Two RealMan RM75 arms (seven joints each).
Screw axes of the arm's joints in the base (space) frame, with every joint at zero. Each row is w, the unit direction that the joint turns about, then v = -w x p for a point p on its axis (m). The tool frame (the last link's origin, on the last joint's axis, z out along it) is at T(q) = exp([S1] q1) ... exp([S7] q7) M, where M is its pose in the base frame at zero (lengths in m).
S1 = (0, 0, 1, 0, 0, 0)
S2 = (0, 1, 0, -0.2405, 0, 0)
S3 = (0, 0, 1, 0, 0, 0)
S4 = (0, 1, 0, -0.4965, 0, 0)
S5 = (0, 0, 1, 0, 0, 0)
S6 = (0, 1, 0, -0.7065, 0, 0)
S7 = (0, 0, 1, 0, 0, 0)
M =
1 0 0 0
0 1 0 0
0 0 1 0.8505
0 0 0 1
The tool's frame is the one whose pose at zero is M.
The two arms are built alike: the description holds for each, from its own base.
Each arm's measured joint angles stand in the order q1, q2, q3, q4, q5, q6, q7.
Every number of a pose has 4 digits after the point.
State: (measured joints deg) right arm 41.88 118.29 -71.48 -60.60 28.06 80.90 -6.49; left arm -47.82 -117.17 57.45 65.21 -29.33 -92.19 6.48
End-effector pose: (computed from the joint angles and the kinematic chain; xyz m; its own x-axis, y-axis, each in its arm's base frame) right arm 0.2043 0.3915 -0.0031 0.3022 -0.9485 -0.0948 -0.8426 -0.2193 -0.4919; left arm -0.1647 0.4053 0.0433 0.2588 0.9513 0.1673 0.9096 -0.1818 -0.3737
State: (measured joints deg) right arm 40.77 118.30 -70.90 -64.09 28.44 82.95 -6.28; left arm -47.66 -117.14 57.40 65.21 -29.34 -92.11 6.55
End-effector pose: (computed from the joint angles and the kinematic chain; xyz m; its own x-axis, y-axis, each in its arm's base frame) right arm 0.1999 0.3888 0.0049 0.3073 -0.9455 -0.1076 -0.8473 -0.2204 -0.4832; left arm -0.1659 0.4051 0.0436 0.2573 0.9514 0.1690 0.9099 -0.1797 -0.3738
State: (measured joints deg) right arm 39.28 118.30 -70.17 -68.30 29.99 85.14 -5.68; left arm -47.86 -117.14 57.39 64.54 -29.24 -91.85 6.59
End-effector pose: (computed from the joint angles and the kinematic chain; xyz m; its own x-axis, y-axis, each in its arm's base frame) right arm 0.1934 0.3847 0.0140 0.3074 -0.9423 -0.1327 -0.8624 -0.2169 -0.4574; left arm -0.1666 0.4056 0.0421 0.2541 0.9529 0.1658 0.9104 -0.1777 -0.3737
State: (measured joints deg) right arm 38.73 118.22 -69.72 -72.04 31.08 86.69 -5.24; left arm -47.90 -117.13 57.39 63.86 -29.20 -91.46 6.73
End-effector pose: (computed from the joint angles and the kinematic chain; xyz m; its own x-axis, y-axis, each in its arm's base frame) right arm 0.1831 0.3839 0.0227 0.3274 -0.9319 -0.1562 -0.8664 -0.2301 -0.4432; left arm -0.1684 0.4059 0.0405 0.2505 0.9542 0.1638 0.9110 -0.1751 -0.3734
